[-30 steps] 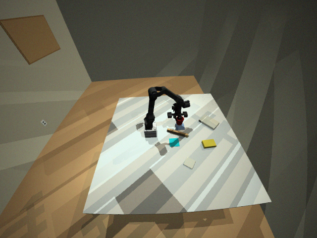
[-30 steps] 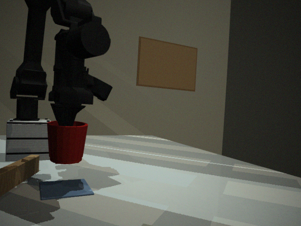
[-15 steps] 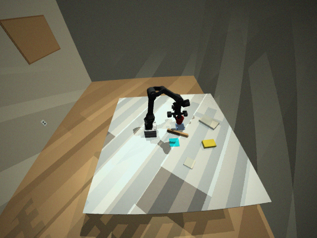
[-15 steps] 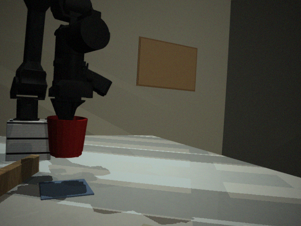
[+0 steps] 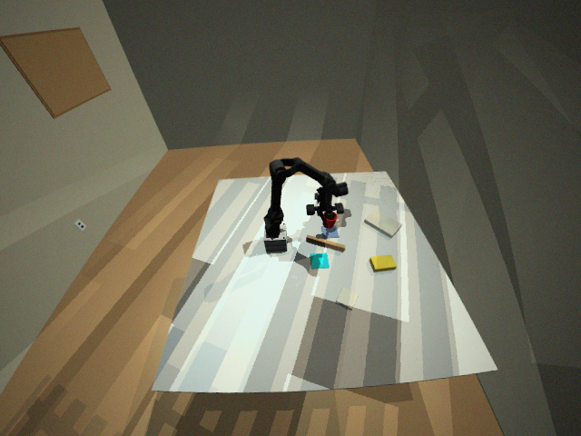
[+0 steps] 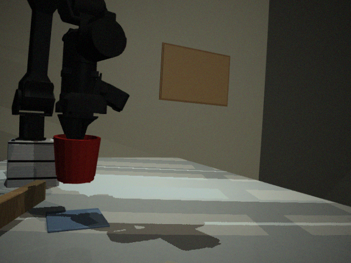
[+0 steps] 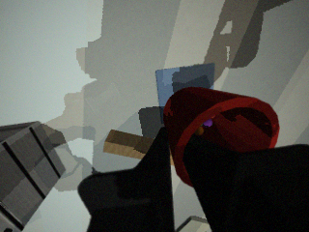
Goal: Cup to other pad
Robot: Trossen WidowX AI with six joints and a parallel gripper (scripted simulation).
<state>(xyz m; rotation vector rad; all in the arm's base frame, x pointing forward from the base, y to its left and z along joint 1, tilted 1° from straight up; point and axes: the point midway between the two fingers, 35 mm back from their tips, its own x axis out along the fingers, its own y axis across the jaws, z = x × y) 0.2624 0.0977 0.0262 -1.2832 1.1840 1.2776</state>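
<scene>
Now: gripper tip 190 mm to the left of the teal pad, 110 mm above it and 20 mm past it. Also, from my gripper tip: wooden block: 90 mm to the right, 90 mm below, 10 mm ahead; then blue pad: 110 mm below, 40 mm ahead; then red cup: 30 mm ahead.
</scene>
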